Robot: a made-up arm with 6 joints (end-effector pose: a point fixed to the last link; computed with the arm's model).
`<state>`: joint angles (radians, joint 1 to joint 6).
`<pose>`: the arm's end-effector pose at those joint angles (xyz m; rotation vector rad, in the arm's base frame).
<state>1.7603 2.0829 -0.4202 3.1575 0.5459 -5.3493</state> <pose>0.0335 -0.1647 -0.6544 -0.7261 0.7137 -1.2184</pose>
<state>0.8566 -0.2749 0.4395 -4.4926 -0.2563 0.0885</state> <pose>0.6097 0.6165 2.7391 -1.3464 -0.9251 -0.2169</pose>
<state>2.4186 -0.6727 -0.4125 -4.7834 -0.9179 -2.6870</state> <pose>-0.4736 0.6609 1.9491 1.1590 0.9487 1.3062</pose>
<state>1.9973 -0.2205 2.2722 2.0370 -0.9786 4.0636</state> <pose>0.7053 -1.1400 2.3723 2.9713 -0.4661 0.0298</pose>
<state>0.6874 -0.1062 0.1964 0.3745 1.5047 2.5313</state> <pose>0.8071 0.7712 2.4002 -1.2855 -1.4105 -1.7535</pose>
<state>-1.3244 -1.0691 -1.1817 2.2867 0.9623 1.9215</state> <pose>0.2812 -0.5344 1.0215 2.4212 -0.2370 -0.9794</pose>
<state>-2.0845 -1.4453 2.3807 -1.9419 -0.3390 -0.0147</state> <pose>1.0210 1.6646 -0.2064 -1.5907 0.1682 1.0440</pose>
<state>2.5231 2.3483 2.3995 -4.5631 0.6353 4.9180</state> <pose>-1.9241 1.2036 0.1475 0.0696 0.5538 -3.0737</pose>
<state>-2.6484 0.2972 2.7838 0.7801 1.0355 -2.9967</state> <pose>0.7955 0.2696 2.3094 -0.7286 0.2289 -0.0947</pose>
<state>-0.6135 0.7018 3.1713 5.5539 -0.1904 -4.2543</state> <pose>-0.3387 0.2740 2.3372 -1.4679 -1.8327 -1.7611</pose>
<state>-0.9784 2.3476 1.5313 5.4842 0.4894 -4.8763</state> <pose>1.0344 -1.6757 -0.9467 -0.4055 0.8774 -1.0780</pose>
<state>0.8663 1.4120 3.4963 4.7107 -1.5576 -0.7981</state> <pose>0.0874 0.4579 1.8985 0.1391 0.3427 2.4259</pose>
